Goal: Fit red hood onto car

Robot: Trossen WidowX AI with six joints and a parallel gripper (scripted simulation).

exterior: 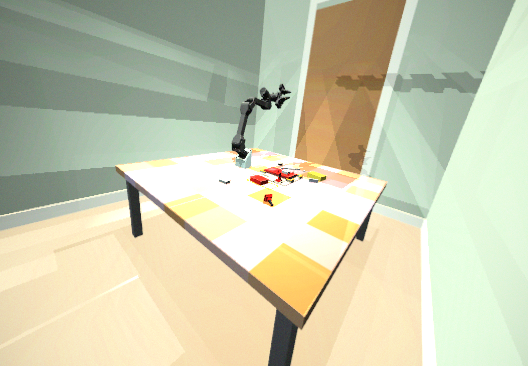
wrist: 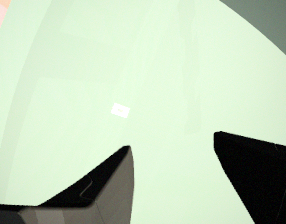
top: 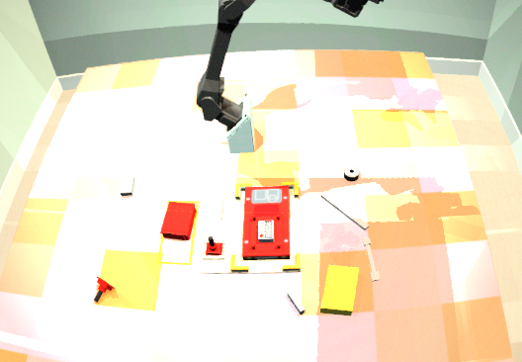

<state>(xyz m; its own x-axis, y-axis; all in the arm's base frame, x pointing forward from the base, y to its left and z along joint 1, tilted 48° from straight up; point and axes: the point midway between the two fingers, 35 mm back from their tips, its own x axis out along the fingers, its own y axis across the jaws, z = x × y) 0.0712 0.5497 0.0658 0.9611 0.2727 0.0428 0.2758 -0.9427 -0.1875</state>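
Now: gripper tip 53 cm above the red hood, 46 cm to the left of it and 15 cm short of it. From my gripper tip the other things lie so: engine block 52 cm below, 24 cm to the right, 19 cm ahead; then yellow pad 53 cm below, 35 cm ahead, 8 cm to the right.
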